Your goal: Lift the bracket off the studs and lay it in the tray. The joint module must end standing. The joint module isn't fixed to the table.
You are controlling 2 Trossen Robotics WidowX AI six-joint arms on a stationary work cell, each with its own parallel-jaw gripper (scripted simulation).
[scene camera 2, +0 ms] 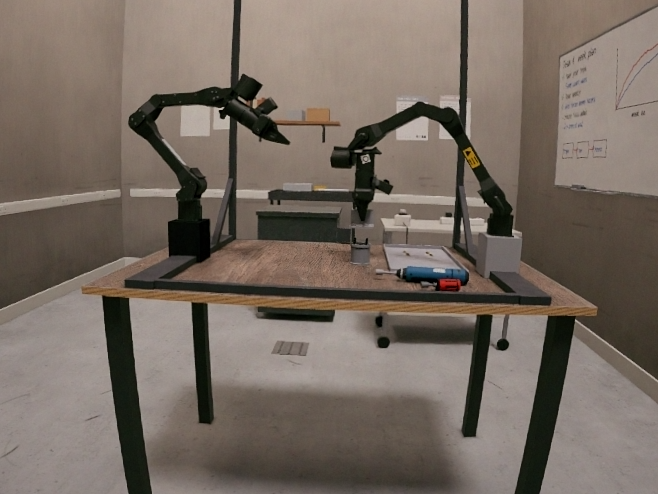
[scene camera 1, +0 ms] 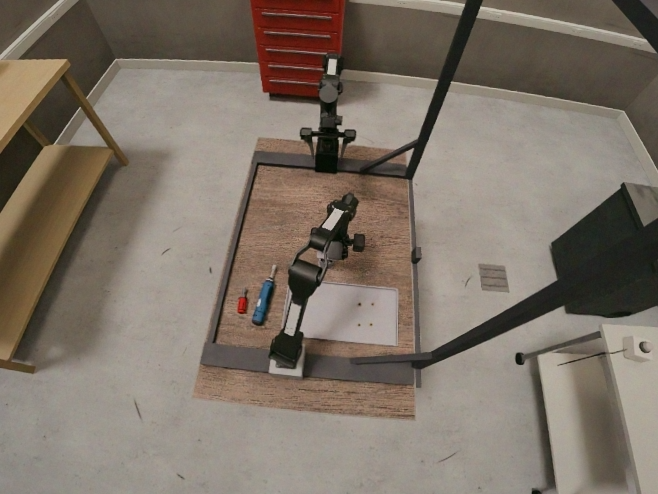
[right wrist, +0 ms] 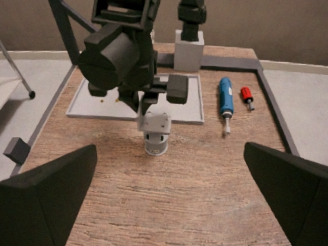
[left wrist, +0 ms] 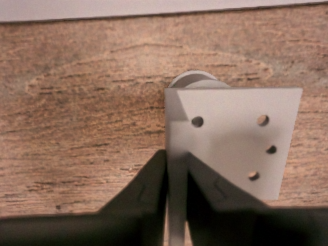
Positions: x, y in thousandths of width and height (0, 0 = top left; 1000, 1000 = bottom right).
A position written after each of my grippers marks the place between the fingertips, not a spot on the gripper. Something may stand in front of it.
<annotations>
My left gripper shows in scene camera 2 (551, 446), in scene camera 1 (510, 507), in the right wrist view (431, 465) and in the left wrist view (523, 640).
</annotations>
